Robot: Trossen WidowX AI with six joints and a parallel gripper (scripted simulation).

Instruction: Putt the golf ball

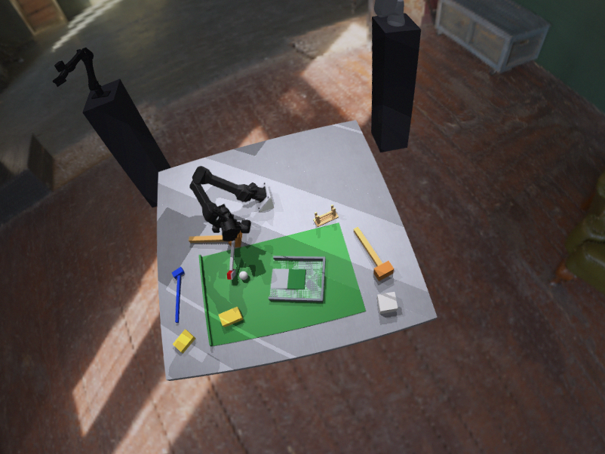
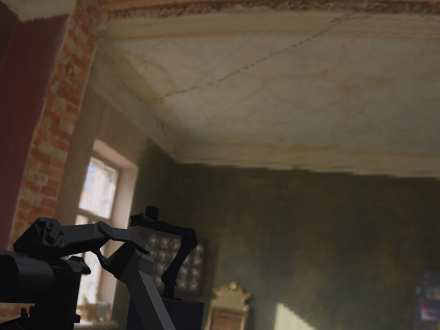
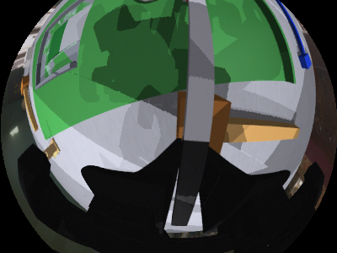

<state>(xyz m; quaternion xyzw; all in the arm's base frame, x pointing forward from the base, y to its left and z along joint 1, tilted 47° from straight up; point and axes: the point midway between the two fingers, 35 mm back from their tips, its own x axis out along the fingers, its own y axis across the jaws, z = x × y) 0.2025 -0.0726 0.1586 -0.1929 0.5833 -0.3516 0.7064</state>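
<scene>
Now: gripper tip 90 mm short of the red putter and 20 mm to the left of it. The rest, counted from my gripper tip: small wooden fence (450 mm to the left, 40 mm below, 20 mm behind); white golf ball (210 mm ahead, 40 mm below); blue putter (360 mm to the right, 220 mm ahead, 50 mm below).
</scene>
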